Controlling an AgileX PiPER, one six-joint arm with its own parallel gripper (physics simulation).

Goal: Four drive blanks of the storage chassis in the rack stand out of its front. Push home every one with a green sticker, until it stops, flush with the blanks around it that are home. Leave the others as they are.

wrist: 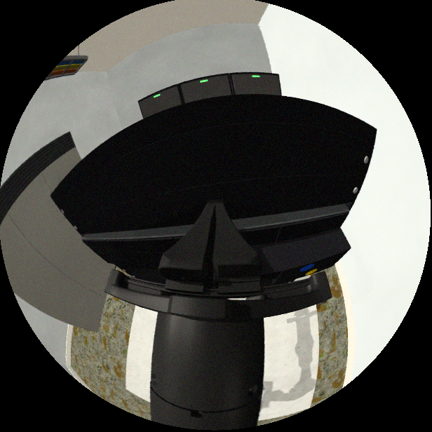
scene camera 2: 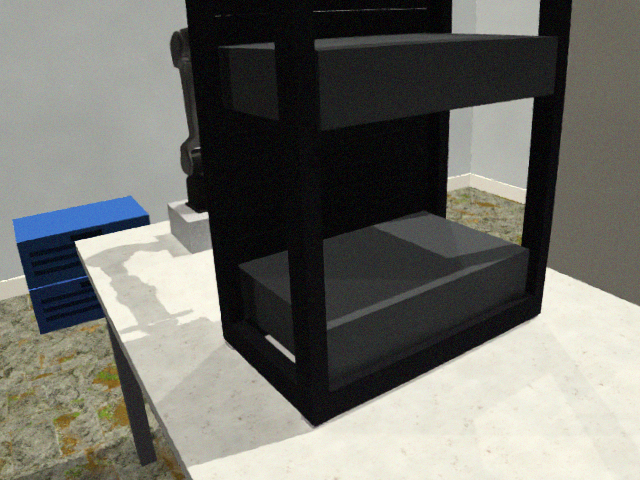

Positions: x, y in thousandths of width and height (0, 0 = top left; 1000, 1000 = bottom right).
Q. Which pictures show the black rack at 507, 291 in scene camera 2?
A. The wrist view and scene camera 2: all of them.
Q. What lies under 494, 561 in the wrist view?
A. My gripper.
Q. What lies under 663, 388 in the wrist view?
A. A black rack.
